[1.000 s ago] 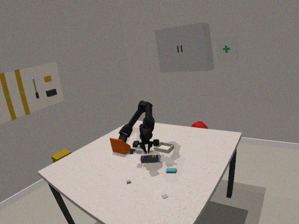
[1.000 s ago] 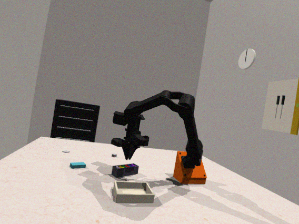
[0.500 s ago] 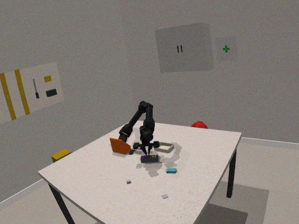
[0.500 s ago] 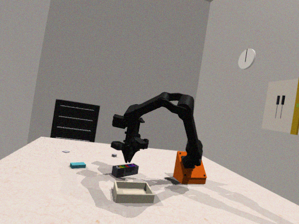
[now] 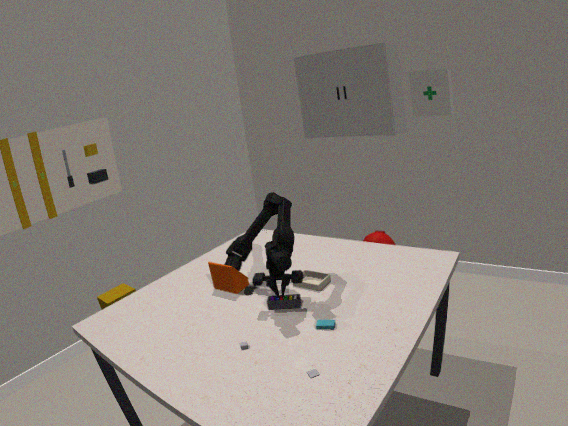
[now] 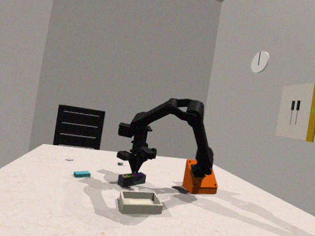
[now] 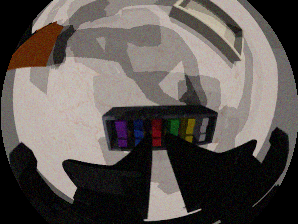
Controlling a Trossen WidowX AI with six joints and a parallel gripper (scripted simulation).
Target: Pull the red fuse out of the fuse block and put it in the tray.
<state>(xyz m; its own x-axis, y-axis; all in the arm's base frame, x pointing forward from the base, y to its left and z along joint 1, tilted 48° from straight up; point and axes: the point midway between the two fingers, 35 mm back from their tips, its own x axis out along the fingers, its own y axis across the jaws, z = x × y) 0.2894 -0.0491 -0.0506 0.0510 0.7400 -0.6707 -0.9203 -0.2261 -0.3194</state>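
Right now the red fuse is 2 cm below my gripper tip. Also, from my gripper tip: beige tray 21 cm to the left, 4 cm below, 3 cm ahead.
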